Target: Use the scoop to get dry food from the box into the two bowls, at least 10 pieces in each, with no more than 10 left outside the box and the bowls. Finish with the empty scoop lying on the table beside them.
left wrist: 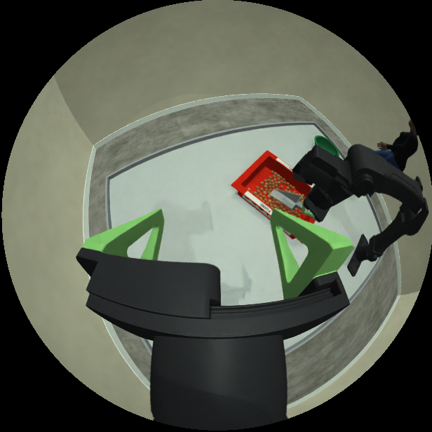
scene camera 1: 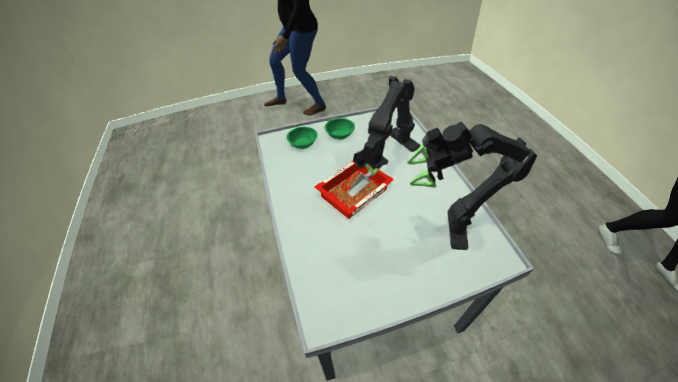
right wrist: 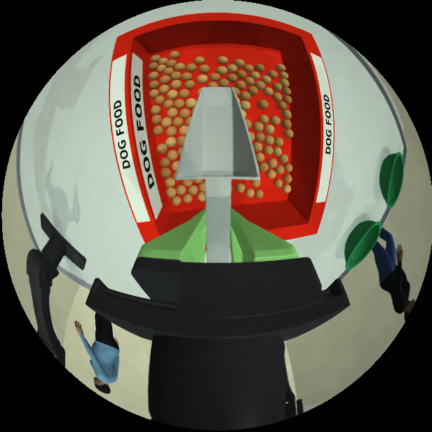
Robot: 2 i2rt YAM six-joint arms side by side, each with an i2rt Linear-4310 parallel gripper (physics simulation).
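Note:
The red box [scene camera 1: 320, 188] [left wrist: 241, 183] [right wrist: 217, 24] holds many brown food pieces in one layer. My right gripper [scene camera 1: 371, 170] [right wrist: 217, 215] is shut on the handle of the grey scoop [scene camera 1: 359, 185] [left wrist: 286, 197] [right wrist: 218, 132], whose pan is over the box; no pieces show in the pan. My left gripper [scene camera 1: 422, 167] [left wrist: 216, 214] is open and empty, above the table to the right of the box in scene camera 1. Two green bowls [scene camera 1: 302, 137] [scene camera 1: 340, 128] stand near the table's far edge; their insides look empty in scene camera 1. Both bowls [right wrist: 391, 180] [right wrist: 363, 244] show at the right in the right wrist view.
The white table [scene camera 1: 350, 295] has a raised grey edge. The left arm's base [scene camera 1: 458, 235] stands on it near the right edge in scene camera 1. One person [scene camera 1: 300, 55] stands beyond the far side of the table, and another's legs [scene camera 1: 640, 222] show at the right.

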